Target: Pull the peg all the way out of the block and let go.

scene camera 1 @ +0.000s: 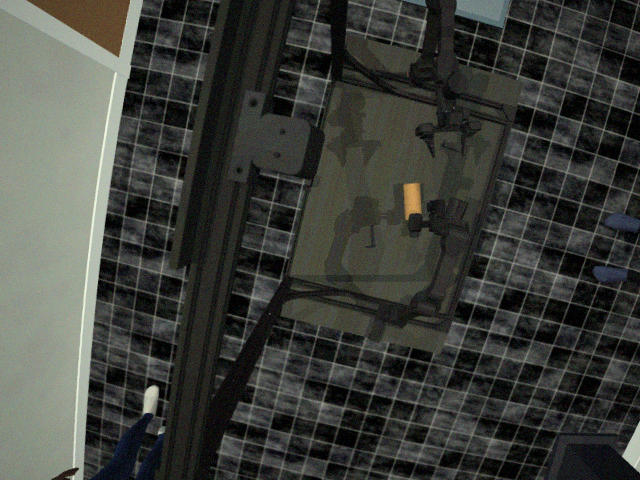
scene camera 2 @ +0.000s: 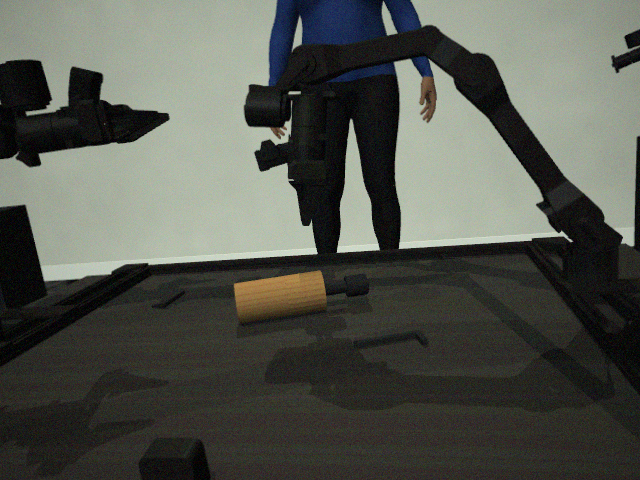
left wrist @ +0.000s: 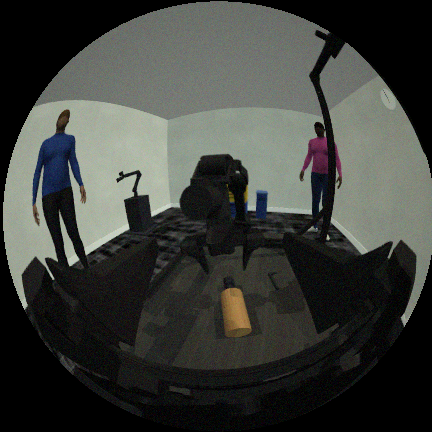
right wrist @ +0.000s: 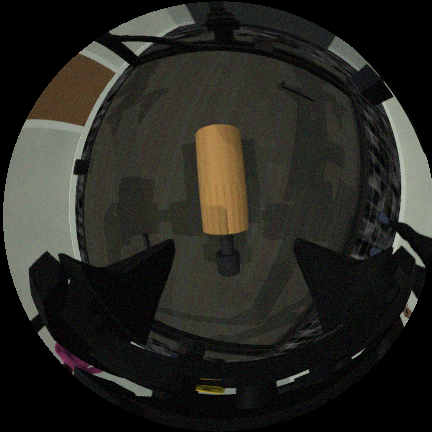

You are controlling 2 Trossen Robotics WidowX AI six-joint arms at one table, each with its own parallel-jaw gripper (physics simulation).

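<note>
The block is a light wooden cylinder lying on its side on the table. The black peg sticks out of one end of it; a short stretch of thin shaft shows between its thick head and the block. How deep it sits inside is hidden. My right gripper is open and empty, pointing down above the peg end, apart from it. My left gripper is open and empty, raised and pointing level, off the block's other end.
A dark L-shaped tool lies beside the block. A thin dark tool lies farther off, towards the left arm's side. A dark box-like thing stands at the near edge of scene camera 2. Dark rails edge the table.
</note>
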